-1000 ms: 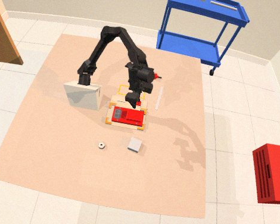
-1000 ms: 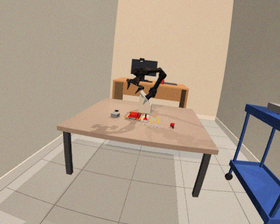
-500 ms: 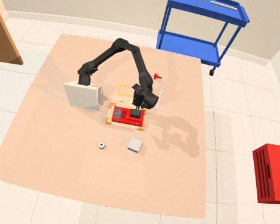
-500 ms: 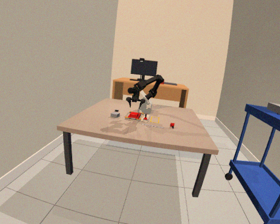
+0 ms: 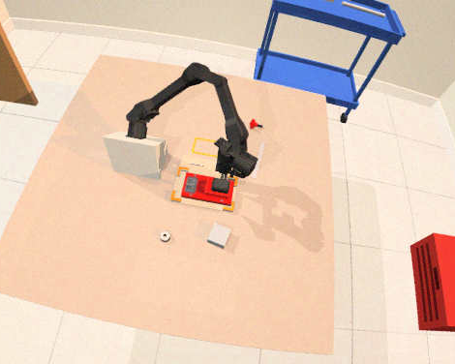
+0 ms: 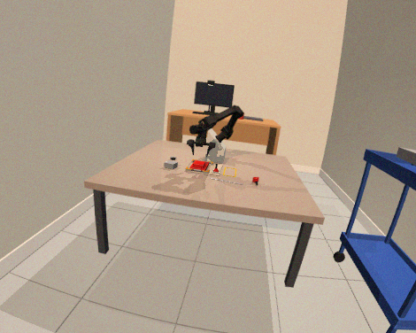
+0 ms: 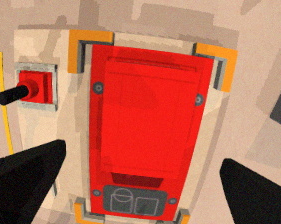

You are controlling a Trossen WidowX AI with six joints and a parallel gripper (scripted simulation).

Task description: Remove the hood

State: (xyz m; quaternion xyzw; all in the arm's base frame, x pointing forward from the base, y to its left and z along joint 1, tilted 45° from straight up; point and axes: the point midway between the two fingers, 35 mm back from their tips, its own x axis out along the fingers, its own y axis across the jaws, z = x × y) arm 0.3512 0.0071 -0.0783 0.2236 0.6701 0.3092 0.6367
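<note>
Now: the red hood 6 cm below my gripper tip. The rest, counted from my gripper tip: round ring (24 cm to the right, 15 cm behind, 9 cm below); white strip (22 cm to the left, 13 cm ahead, 10 cm below).
</note>
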